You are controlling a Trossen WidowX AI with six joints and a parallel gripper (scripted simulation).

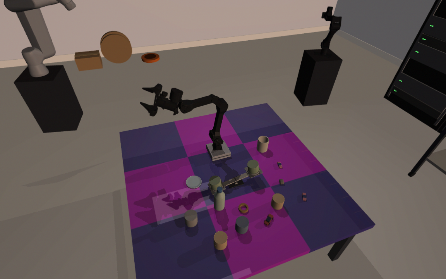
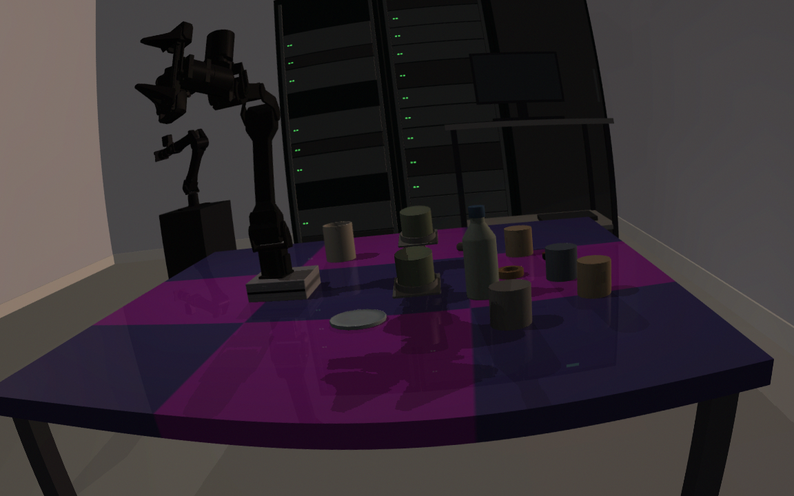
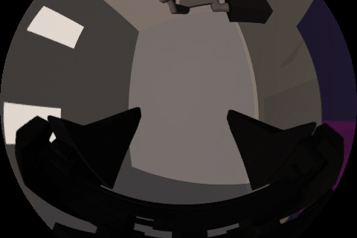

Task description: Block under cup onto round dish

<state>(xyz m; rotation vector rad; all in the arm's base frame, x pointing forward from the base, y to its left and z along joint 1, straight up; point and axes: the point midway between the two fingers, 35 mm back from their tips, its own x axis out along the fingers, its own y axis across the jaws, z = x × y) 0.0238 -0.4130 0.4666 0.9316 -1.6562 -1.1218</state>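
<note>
Now: the grey block 480 mm below my gripper tip, 380 mm to the left of it and 320 mm ahead of it. From my gripper tip the other things lie so: bottle (450 mm ahead, 400 mm below, 380 mm to the left); round dish (510 mm below, 250 mm to the left, 250 mm ahead); balance beam (510 mm to the left, 480 mm below, 300 mm ahead).
</note>
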